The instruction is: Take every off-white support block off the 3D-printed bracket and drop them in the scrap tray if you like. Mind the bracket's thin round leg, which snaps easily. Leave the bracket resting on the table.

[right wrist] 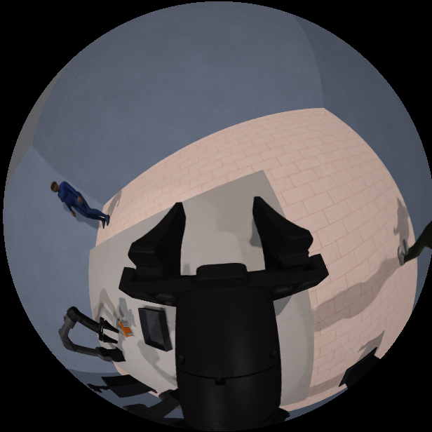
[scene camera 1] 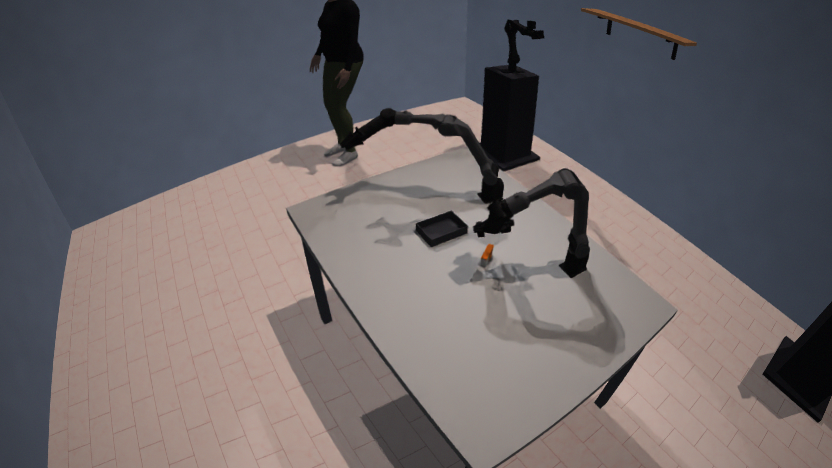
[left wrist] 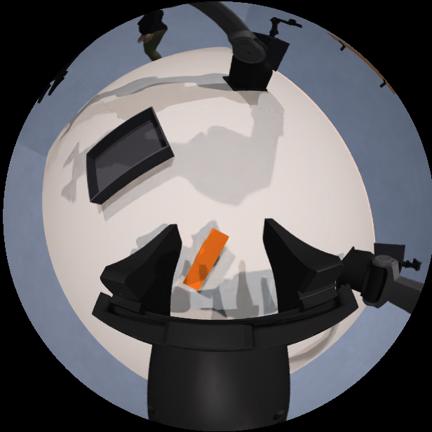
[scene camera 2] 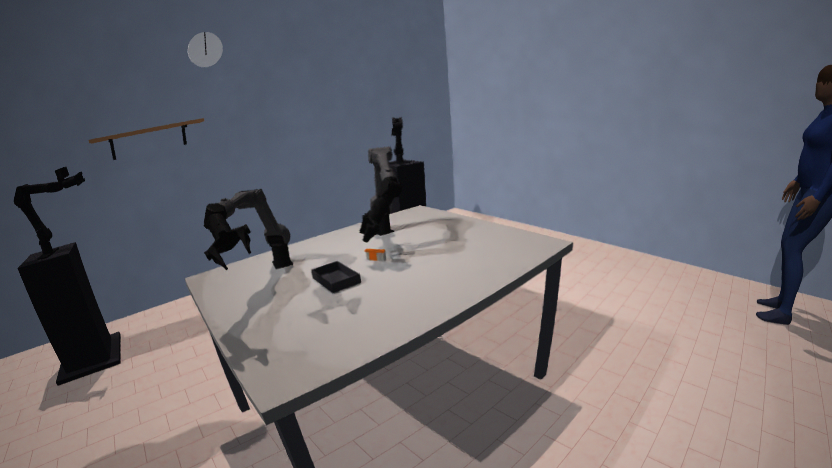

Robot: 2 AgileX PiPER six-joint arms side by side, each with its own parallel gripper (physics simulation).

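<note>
The orange bracket [scene camera 1: 487,252] [scene camera 2: 375,254] [left wrist: 206,260] [right wrist: 125,329] rests on the table, its plain orange top facing the left wrist camera. Pale support material [scene camera 2: 381,256] shows below its top in scene camera 2; separate blocks and the thin round leg are too small or hidden to tell. My left gripper [scene camera 1: 492,228] [scene camera 2: 367,230] [left wrist: 220,231] is open and empty above the bracket, which shows between its fingers in the left wrist view. My right gripper [scene camera 2: 237,260] [right wrist: 218,206] is open and empty, raised far from the bracket. No block is seen in the black scrap tray [scene camera 1: 448,236] [scene camera 2: 336,286] [left wrist: 93,185].
The tray stands on the grey table [scene camera 1: 372,291] [scene camera 2: 465,285], left of the bracket in both scene views. The right arm's base [scene camera 1: 491,189] [left wrist: 248,75] stands at the table's edge beyond the tray. A person [scene camera 1: 340,64] stands on the floor beyond the table.
</note>
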